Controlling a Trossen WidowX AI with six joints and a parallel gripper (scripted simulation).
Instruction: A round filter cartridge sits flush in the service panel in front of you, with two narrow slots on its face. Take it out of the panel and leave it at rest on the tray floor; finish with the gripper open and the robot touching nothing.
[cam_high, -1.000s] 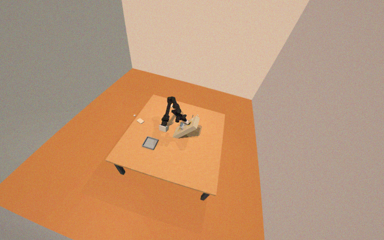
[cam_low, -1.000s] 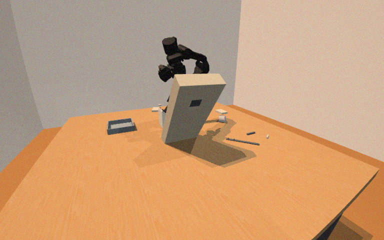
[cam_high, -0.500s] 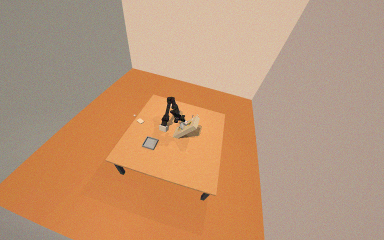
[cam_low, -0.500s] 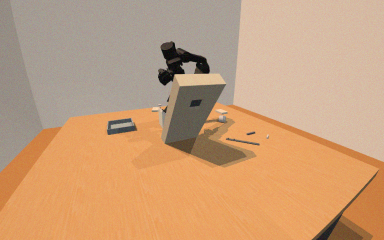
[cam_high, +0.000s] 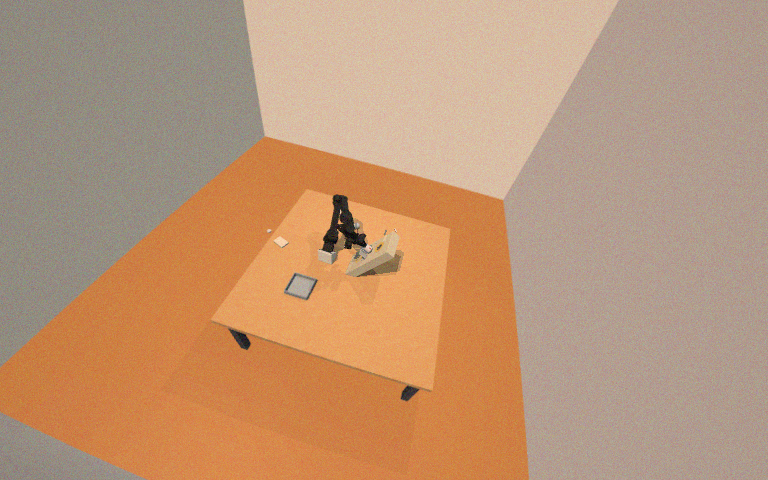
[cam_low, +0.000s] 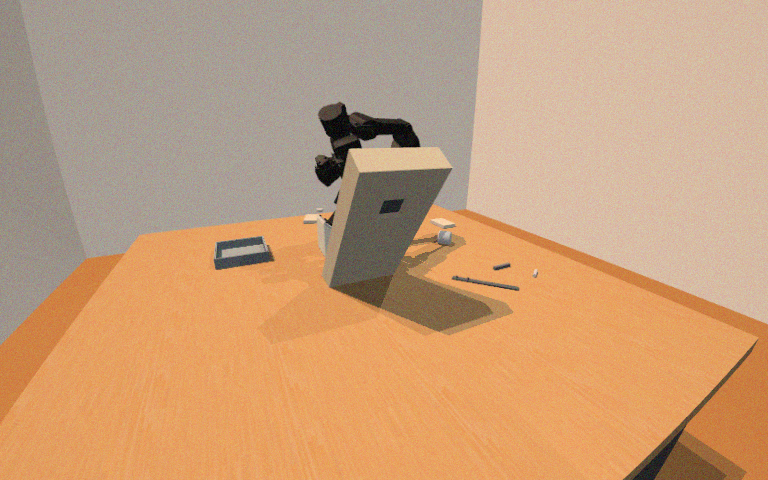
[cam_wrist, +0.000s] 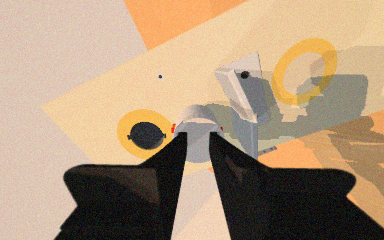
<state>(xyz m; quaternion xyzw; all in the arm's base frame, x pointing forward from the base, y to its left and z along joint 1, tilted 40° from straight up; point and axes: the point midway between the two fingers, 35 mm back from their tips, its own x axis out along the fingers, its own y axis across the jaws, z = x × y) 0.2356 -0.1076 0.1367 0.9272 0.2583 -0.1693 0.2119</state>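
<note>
Now: gripper tip 10 mm short of the white round filter cartridge and 10 mm above it. From my gripper tip the other things lie so: white spool 180 mm behind, 350 mm to the left, 210 mm below; beige service panel 50 mm ahead, 10 mm to the left, 50 mm below; short dark piece 50 mm ahead, 400 mm to the left, 230 mm below.
</note>
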